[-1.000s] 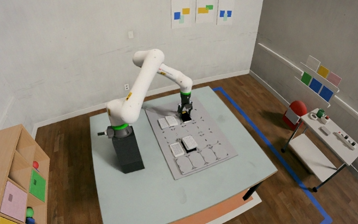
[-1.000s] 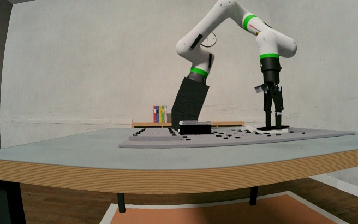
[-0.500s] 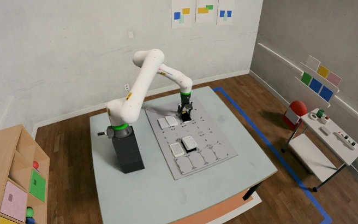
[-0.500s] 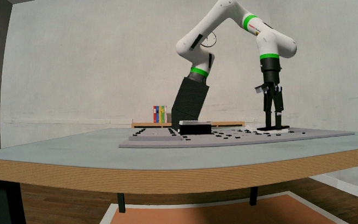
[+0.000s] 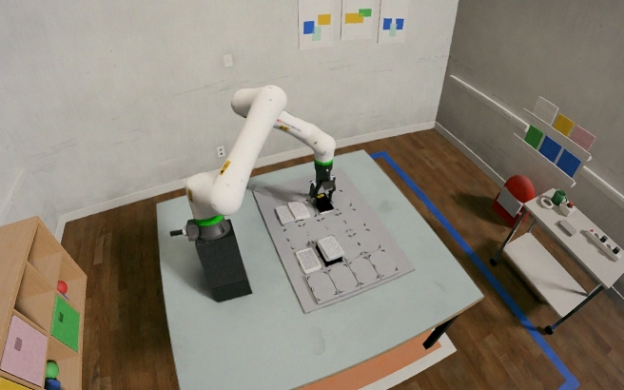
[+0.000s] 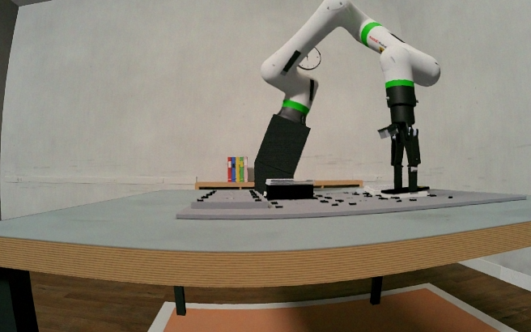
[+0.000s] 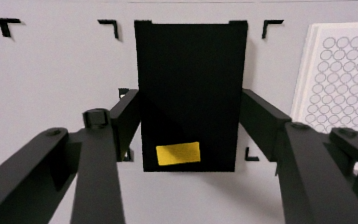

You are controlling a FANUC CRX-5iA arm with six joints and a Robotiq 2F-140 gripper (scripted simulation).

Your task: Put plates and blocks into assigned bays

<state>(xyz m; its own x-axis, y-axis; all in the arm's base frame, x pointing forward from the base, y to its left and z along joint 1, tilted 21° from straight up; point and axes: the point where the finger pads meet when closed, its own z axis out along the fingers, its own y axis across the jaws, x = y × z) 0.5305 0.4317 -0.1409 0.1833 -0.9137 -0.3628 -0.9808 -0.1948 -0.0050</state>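
The lid lies 20 mm below my hand. The rest, counted from my hand: white plate 210 mm behind, 40 mm to the right, 40 mm below; then black deep-well block 340 mm to the right, 40 mm behind, 20 mm below.
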